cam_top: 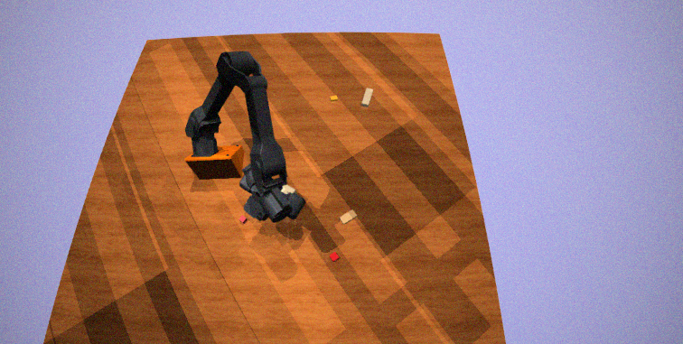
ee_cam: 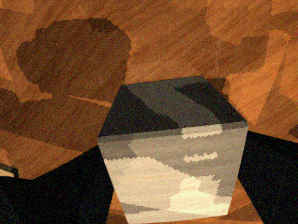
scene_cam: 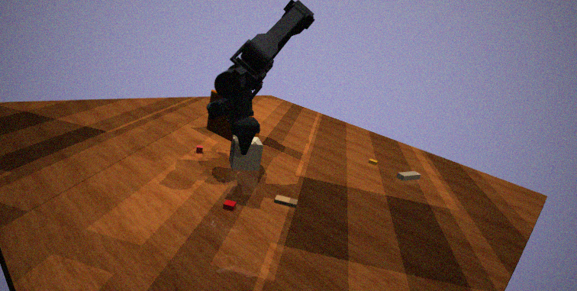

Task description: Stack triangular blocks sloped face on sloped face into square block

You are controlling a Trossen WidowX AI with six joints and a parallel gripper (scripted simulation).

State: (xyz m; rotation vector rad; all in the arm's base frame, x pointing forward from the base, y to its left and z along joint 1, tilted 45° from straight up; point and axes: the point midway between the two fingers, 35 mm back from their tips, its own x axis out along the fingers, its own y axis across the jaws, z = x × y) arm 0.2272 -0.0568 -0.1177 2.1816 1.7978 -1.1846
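Now: gripper tip 10 mm to the left of the triangular block and 10 mm below it. Round my gripper tip: tan bar: 200 mm ahead, 40 mm below, 30 mm to the right; then yellow piece: 410 mm to the left, 150 mm ahead, 40 mm below.
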